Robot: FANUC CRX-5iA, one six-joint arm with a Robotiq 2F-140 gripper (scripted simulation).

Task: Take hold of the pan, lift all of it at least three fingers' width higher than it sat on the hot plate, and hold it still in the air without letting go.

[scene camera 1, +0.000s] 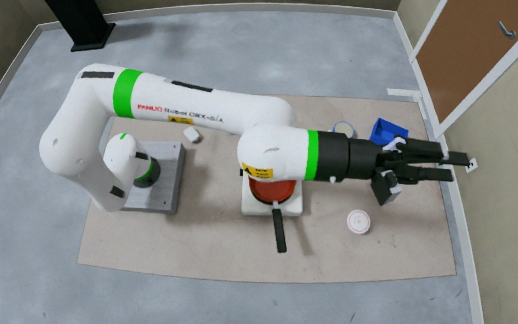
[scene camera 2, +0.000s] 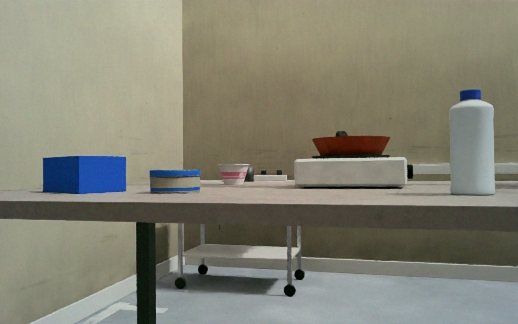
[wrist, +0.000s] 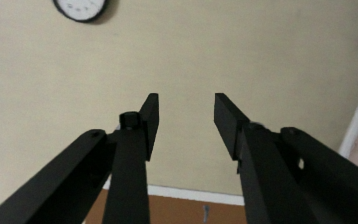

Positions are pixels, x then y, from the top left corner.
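Labels:
My gripper, visible in scene camera 1. Red pan, scene camera 1 (pixel 271 192). Hot plate, scene camera 1 (pixel 251 205). My gripper out of frame in scene camera 2. Red pan, scene camera 2 (pixel 342 144). Hot plate, scene camera 2 (pixel 329 170). My gripper, visible in the wrist view. Red pan out of frame in the wrist view. Hot plate out of frame in the wrist view. My gripper, same spot: (wrist: pixel 65 182) and (scene camera 1: pixel 424 154).

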